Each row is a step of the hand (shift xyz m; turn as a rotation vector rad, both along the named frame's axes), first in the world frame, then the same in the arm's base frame.
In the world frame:
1: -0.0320 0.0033 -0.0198 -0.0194 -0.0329 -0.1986
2: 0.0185 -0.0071 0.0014 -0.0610 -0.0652 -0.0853
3: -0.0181 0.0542 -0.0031 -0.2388 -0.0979 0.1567
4: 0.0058 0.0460 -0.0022 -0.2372 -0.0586 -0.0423
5: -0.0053 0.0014 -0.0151 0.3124 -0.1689 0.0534
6: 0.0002 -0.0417 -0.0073 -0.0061 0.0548 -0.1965
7: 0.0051 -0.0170 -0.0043 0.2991 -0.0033 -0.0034
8: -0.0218 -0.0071 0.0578 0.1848 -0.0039 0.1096
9: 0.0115 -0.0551 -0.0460 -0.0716 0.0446 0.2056
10: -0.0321 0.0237 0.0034 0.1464 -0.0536 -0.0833
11: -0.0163 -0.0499 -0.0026 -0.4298 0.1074 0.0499
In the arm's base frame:
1: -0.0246 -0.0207 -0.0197 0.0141 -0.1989 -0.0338
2: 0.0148 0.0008 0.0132 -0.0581 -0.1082 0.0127
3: -0.0001 0.0135 -0.0556 -0.2845 0.0885 0.0486
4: 0.0195 0.0141 -0.0397 -0.2294 -0.0841 -0.0424
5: -0.0013 -0.0142 -0.0074 0.2296 0.0254 0.2750
6: -0.0106 -0.0209 0.0352 0.0521 -0.1659 -0.1069
7: 0.0006 -0.0092 0.0157 0.2783 0.0269 0.1063
8: -0.0346 0.0494 0.0152 0.1478 0.1205 0.0991
9: 0.0041 -0.0605 0.0402 -0.0969 0.1999 -0.0064
10: -0.0236 0.0078 -0.0314 0.1380 -0.0808 0.0753
11: -0.0294 -0.0210 0.0381 -0.3790 0.0381 -0.2317

